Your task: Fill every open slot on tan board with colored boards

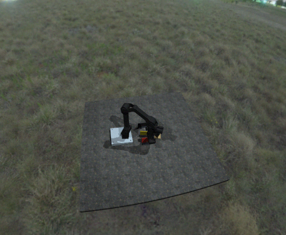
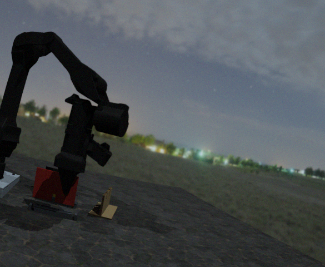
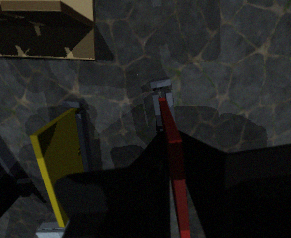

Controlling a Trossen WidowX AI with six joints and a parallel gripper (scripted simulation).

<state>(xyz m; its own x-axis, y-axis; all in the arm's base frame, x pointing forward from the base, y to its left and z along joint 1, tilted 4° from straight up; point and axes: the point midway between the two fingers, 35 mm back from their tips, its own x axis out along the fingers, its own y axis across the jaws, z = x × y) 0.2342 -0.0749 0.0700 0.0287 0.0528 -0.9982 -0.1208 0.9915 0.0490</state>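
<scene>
Right now my gripper tip is 9 cm short of the tan board, 12 cm to the right of it and 3 cm above it. From my gripper tip the other things lie so: dark board: 6 cm behind, 21 cm to the left, 3 cm below; red board: 3 cm behind; yellow board: 4 cm behind, 10 cm to the left, 3 cm below.
</scene>
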